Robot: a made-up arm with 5 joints.
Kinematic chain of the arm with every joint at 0, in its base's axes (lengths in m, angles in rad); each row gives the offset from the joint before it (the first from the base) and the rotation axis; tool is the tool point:
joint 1: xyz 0 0 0.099 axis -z
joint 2: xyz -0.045 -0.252 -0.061 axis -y
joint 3: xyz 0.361 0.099 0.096 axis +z
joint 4: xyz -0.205 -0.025 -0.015 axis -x
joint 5: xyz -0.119 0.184 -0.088 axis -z
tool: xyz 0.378 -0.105 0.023
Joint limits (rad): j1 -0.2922..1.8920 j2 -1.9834..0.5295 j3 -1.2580..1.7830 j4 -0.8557..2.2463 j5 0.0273..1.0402
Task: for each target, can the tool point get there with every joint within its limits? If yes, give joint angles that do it. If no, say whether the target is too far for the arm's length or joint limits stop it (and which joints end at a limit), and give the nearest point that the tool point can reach.
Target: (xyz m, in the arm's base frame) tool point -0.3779 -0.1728 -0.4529
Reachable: yes | joints 1.0814 -1.6400 1.1698 0.1986 0.9548
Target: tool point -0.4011 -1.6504 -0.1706
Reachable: no: too far | nearest point -0.1590 -0.6542 -0.0484 | short by 1.032 m
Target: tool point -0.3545 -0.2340 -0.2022
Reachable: yes | joints 1.4564 -0.8649 0.5059 0.0536 0.7851
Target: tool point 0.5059 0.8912 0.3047
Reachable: no: joint limits stop it (at a limit: joint 1, joint 3, joint 4, joint 5) | nearest point 0.3291 0.1759 0.1774 | short by 0.748 m
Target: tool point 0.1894 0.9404 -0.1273
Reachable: no: joint limits stop it (at a limit: joint 1, joint 2, joint 3, joint 4) | nearest point -0.1969 0.4208 -0.3762 | short by 0.694 m
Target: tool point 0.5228 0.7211 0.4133
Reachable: no: joint limits stop it (at a limit: joint 1, joint 3, joint 4, joint 5) | nearest point 0.3075 0.1695 0.2314 | short by 0.619 m
